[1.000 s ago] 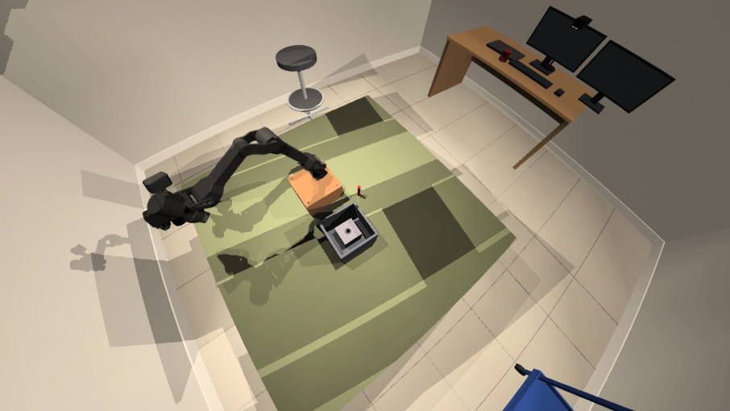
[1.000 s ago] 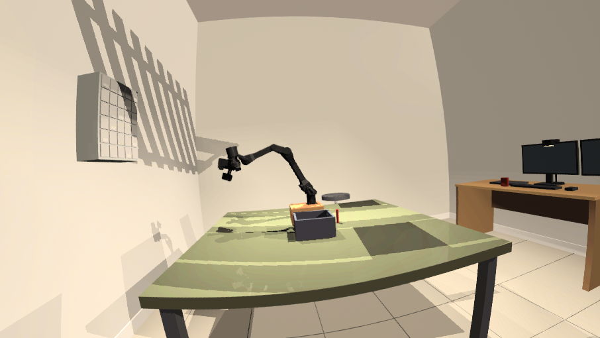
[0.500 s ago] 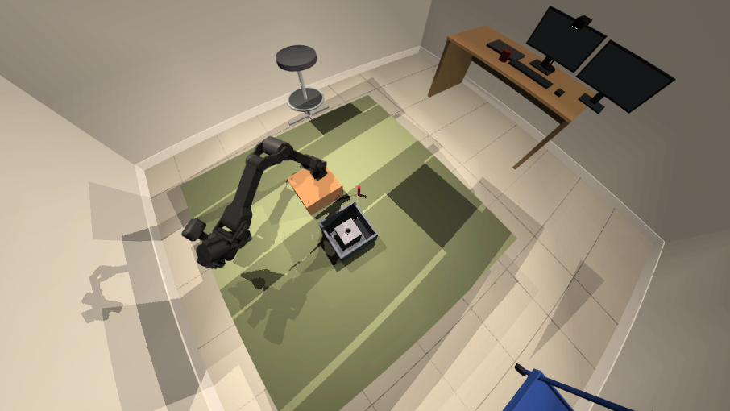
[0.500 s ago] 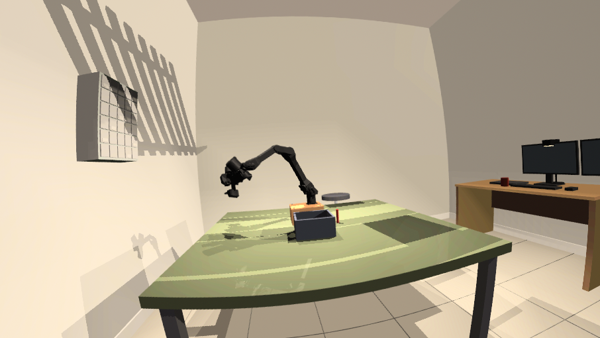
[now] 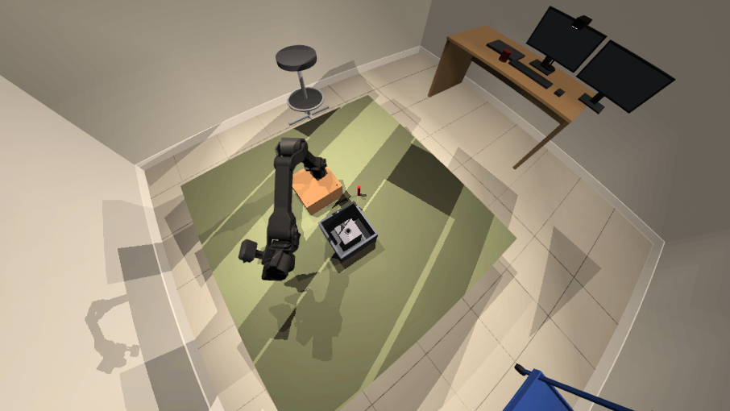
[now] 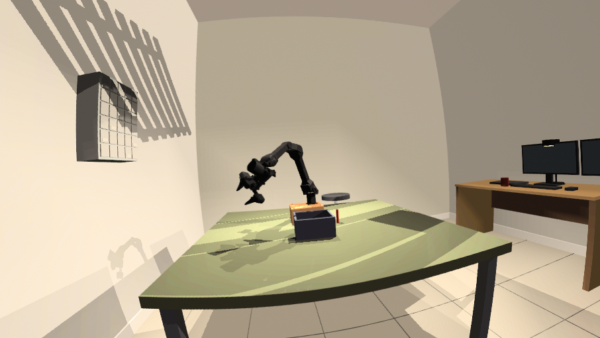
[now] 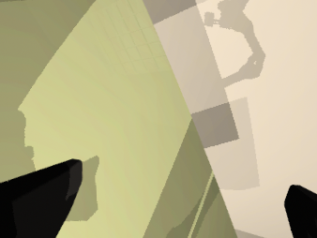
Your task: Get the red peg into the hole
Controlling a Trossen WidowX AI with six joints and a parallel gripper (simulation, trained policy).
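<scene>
The red peg is 530 mm to the left of my gripper tip, 170 mm below it and 30 mm behind it. From my gripper tip the other things lie so: grey box: 350 mm to the left, 180 mm below, 90 mm ahead.
</scene>
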